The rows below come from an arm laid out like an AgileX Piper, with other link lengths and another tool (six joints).
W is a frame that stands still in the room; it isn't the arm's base.
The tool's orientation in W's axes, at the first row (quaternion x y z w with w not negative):
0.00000 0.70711 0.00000 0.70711
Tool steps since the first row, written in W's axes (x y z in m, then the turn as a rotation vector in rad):
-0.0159 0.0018 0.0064 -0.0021 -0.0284 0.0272
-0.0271 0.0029 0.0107 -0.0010 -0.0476 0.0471
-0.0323 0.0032 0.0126 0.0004 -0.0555 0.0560
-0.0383 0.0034 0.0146 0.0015 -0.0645 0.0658
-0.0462 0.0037 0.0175 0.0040 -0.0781 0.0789
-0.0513 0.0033 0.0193 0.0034 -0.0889 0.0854
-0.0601 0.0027 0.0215 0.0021 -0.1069 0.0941
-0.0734 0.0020 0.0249 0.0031 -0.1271 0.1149
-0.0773 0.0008 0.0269 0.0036 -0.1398 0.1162
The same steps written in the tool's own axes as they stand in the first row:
-0.0064 0.0018 -0.0159 -0.0272 -0.0284 -0.0021
-0.0107 0.0029 -0.0271 -0.0471 -0.0476 -0.0010
-0.0126 0.0032 -0.0323 -0.0560 -0.0555 0.0004
-0.0146 0.0034 -0.0383 -0.0658 -0.0645 0.0015
-0.0175 0.0037 -0.0462 -0.0789 -0.0781 0.0040
-0.0193 0.0033 -0.0513 -0.0854 -0.0889 0.0034
-0.0215 0.0027 -0.0601 -0.0941 -0.1069 0.0021
-0.0249 0.0020 -0.0734 -0.1149 -0.1271 0.0031
-0.0269 0.0008 -0.0773 -0.1162 -0.1398 0.0036

